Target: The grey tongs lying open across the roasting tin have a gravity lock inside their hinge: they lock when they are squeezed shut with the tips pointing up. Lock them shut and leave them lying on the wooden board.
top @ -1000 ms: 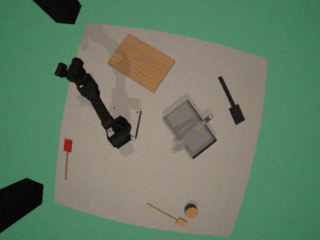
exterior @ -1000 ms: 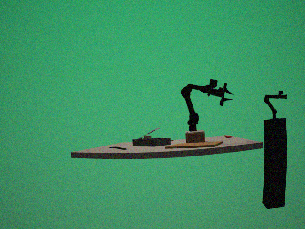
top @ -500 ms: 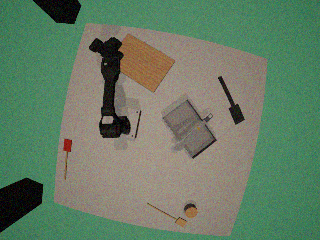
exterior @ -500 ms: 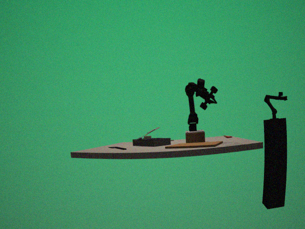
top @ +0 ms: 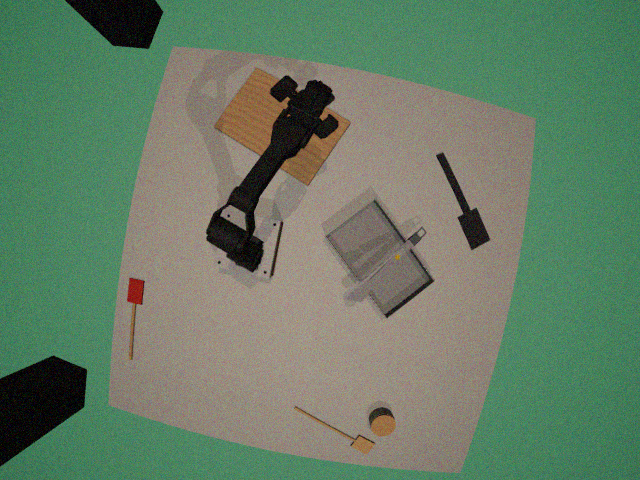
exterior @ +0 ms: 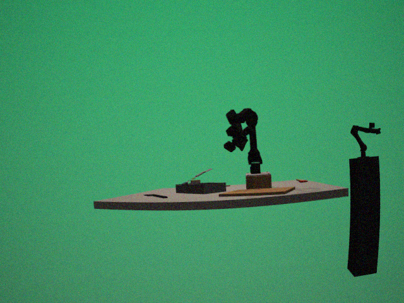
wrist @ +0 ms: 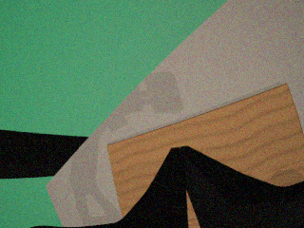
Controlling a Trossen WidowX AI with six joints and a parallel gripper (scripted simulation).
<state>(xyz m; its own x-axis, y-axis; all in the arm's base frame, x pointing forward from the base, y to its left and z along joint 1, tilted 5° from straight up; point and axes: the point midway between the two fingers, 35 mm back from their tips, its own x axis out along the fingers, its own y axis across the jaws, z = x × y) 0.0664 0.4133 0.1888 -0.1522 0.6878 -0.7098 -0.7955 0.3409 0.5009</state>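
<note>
The yellow mark lies 350 mm ahead of my gripper tip, 350 mm to the right of it and 140 mm below it. From my gripper tip the other things lie so: wooden board 80 mm behind, 30 mm to the right, 220 mm below; then roasting tin 310 mm ahead, 370 mm to the right, 200 mm below; then black spatula 540 mm ahead, 150 mm to the right, 230 mm below.
</note>
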